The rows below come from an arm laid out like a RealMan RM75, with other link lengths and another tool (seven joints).
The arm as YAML. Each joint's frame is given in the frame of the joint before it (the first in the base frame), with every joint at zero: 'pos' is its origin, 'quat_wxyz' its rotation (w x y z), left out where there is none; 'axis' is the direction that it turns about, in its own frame. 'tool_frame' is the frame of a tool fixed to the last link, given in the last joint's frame.
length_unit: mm
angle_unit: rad
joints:
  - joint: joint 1
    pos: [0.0, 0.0, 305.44]
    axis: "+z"
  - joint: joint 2
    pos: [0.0, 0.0, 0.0]
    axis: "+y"
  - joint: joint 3
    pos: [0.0, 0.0, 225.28]
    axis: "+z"
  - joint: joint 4
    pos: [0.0, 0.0, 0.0]
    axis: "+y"
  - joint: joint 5
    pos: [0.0, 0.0, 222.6]
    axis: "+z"
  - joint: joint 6
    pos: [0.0, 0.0, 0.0]
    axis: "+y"
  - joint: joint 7
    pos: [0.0, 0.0, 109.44]
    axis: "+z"
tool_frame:
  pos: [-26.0, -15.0, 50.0]
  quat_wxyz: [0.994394, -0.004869, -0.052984, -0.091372]
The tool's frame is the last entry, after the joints.
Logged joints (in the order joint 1, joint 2, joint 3, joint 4, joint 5, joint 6, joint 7), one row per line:
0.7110 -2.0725 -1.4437 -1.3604 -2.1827 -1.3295 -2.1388
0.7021 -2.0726 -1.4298 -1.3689 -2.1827 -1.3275 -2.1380
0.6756 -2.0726 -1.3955 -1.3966 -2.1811 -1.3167 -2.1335
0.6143 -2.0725 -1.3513 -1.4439 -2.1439 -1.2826 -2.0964
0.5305 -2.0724 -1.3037 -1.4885 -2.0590 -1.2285 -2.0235
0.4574 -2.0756 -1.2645 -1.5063 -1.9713 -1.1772 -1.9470
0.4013 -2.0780 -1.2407 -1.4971 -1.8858 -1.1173 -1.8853
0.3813 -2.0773 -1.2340 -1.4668 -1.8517 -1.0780 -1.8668
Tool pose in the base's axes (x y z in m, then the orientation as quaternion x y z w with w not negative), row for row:
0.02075 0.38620 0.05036 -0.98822 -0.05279 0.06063 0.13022
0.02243 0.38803 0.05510 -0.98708 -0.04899 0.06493 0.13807
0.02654 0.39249 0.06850 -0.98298 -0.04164 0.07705 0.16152
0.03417 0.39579 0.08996 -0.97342 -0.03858 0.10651 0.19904
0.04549 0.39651 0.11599 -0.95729 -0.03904 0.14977 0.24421
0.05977 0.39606 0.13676 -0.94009 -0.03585 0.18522 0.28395
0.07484 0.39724 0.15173 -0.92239 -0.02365 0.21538 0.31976
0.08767 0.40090 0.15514 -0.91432 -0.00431 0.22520 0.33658
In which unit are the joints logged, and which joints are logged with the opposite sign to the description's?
The joints are logged in radians. Opposite sign: joint 2, joint 7.
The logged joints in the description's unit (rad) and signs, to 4 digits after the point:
0.7110 2.0725 -1.4437 -1.3604 -2.1827 -1.3295 2.1388
0.7021 2.0726 -1.4298 -1.3689 -2.1827 -1.3275 2.1380
0.6756 2.0726 -1.3955 -1.3966 -2.1811 -1.3167 2.1335
0.6143 2.0725 -1.3513 -1.4439 -2.1439 -1.2826 2.0964
0.5305 2.0724 -1.3037 -1.4885 -2.0590 -1.2285 2.0235
0.4574 2.0756 -1.2645 -1.5063 -1.9713 -1.1772 1.9470
0.4013 2.0780 -1.2407 -1.4971 -1.8858 -1.1173 1.8853
0.3813 2.0773 -1.2340 -1.4668 -1.8517 -1.0780 1.8668

